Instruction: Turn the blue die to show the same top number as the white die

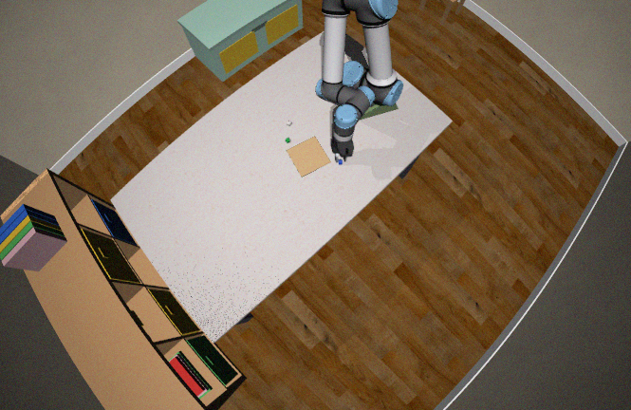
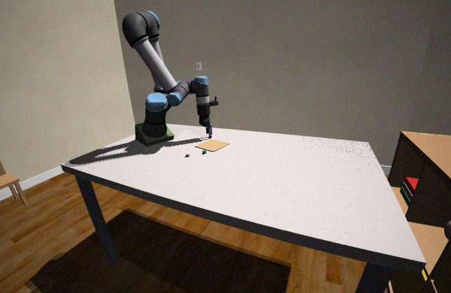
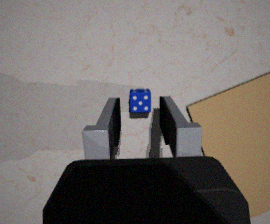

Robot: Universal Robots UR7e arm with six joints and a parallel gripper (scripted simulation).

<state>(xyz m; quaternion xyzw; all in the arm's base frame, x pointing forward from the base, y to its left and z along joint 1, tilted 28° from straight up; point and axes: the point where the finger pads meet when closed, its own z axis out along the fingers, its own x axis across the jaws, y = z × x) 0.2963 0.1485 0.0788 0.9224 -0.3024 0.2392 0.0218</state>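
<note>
The blue die lies 30 mm below my hand. Also, from my hand: green die 230 mm to the right, 80 mm ahead, 30 mm below; then white die 290 mm to the right, 30 mm below, 20 mm ahead; then tan mat 120 mm to the right, 70 mm ahead, 40 mm below.
</note>
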